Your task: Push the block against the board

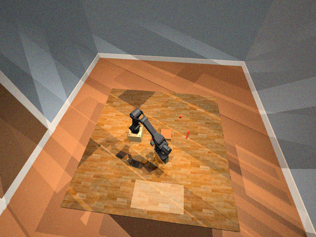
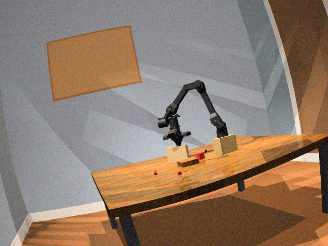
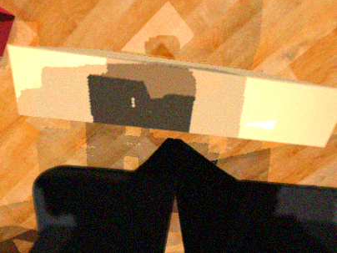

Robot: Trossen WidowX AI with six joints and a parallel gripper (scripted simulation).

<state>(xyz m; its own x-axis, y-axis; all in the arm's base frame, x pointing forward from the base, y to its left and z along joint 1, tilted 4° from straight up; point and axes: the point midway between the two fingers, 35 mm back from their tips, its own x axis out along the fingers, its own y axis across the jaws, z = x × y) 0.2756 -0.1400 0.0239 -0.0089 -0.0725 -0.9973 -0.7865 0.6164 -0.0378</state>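
The pale flat block is 20 mm ahead of my gripper tip, 30 mm to the left of it and 30 mm below it. Also, from my gripper tip: brown board (240 mm to the left, 70 mm below); red cube (100 mm behind, 150 mm to the left, 60 mm below); red stick (200 mm ahead, 310 mm to the left, 80 mm below).
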